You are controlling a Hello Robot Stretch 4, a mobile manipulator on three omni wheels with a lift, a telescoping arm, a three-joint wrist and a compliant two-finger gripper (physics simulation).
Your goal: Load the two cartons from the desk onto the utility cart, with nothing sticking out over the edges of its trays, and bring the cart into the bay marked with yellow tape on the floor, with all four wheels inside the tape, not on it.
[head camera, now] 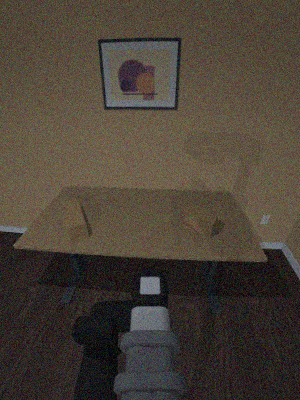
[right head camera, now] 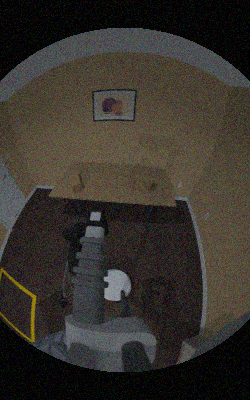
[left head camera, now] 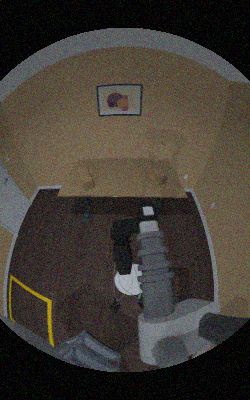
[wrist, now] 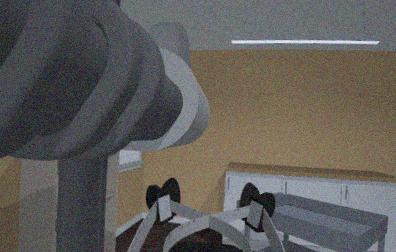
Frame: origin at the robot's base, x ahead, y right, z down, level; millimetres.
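Seen in the pictures: gripper, fingertip midpoint: (left head camera: 129, 311) (wrist: 210, 195); robot's base, link origin: (right head camera: 113, 284) (left head camera: 130, 278).
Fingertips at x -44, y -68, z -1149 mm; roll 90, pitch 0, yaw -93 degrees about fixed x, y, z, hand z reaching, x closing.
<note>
Pixels of each thing's top centre, then the offset from my fingertips to it. Level surfaces: height alone.
- desk, surface height: dz +456 mm
- left carton, top centre: (head camera: 72, 211) (left head camera: 83, 173) (right head camera: 73, 176) dx +1112, dy -429, dz +339 mm
- right carton, top centre: (head camera: 200, 212) (right head camera: 144, 177) (left head camera: 155, 171) dx +1101, dy +393, dz +339 mm
Two brown cartons stand apart on the desk (head camera: 140, 240) (left head camera: 120, 187) (right head camera: 110, 194). The left carton (head camera: 76, 220) (left head camera: 86, 176) (right head camera: 79, 182) is near the desk's left end. The right carton (head camera: 201, 225) (left head camera: 158, 177) (right head camera: 146, 184) is towards the right end, blurred against the wood. The grey utility cart (left head camera: 89, 350) (wrist: 320, 231) shows in part at the lower left of the left head view and lower right of the wrist view. The yellow tape (left head camera: 50, 322) (right head camera: 34, 320) outlines the bay beside it. My gripper (wrist: 210, 195) is open and empty, pointing away from the desk.
My extended arm (head camera: 150, 357) (left head camera: 156, 280) (right head camera: 89, 280) reaches towards the desk's front edge. A white door (left head camera: 11, 207) is at the left. White cabinets (wrist: 255, 187) stand behind the cart in the wrist view. Walls border the desk's back and the right side.
</note>
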